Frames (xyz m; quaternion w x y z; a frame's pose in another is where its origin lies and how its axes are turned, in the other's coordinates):
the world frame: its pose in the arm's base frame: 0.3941 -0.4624 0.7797 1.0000 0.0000 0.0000 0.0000
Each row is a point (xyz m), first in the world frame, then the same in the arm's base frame.
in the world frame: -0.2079 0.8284 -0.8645
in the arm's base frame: 0.1862 0.3660 -0.0848
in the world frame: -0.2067 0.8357 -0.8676
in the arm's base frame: 0.1874 0.3733 -0.0879
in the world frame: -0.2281 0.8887 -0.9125
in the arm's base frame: 0.1660 0.4263 -0.1328
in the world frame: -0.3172 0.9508 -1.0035
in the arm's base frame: 0.0769 0.4884 -0.2238
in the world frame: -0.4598 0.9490 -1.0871
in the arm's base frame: -0.0657 0.4866 -0.3074
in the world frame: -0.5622 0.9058 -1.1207
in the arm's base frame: -0.1681 0.4434 -0.3410
